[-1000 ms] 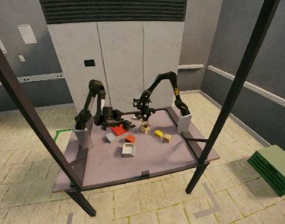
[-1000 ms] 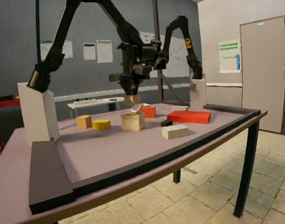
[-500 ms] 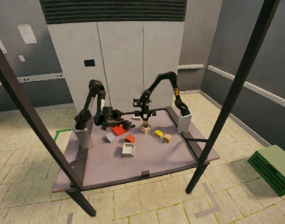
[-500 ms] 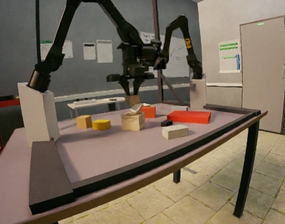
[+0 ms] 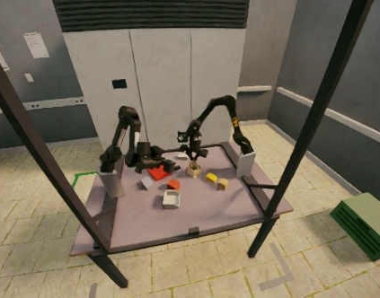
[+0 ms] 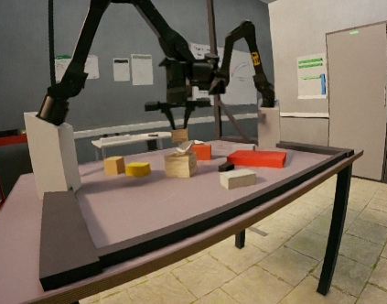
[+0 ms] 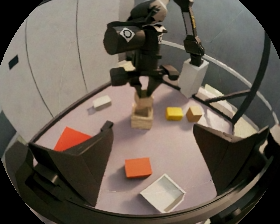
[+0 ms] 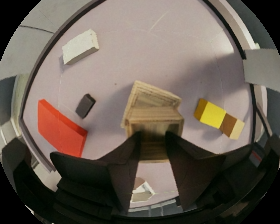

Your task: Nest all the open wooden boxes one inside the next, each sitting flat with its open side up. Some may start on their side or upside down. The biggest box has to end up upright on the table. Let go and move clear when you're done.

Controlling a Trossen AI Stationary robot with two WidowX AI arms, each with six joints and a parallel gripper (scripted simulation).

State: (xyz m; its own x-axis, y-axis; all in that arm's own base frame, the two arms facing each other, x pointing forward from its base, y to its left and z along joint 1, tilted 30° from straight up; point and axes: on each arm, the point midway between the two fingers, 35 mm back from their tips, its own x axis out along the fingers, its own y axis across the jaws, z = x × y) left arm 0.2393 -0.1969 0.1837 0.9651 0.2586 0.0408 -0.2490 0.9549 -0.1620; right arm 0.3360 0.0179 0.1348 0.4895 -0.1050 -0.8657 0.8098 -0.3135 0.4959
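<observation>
The small black block lies 7 cm ahead of my right hand, 11 cm to the left of it and 15 cm below it. Round my right hand: small open wooden box 5 cm below; then orange block 11 cm behind, 16 cm to the left, 13 cm below; then pale block 19 cm ahead, 5 cm to the left, 14 cm below.
</observation>
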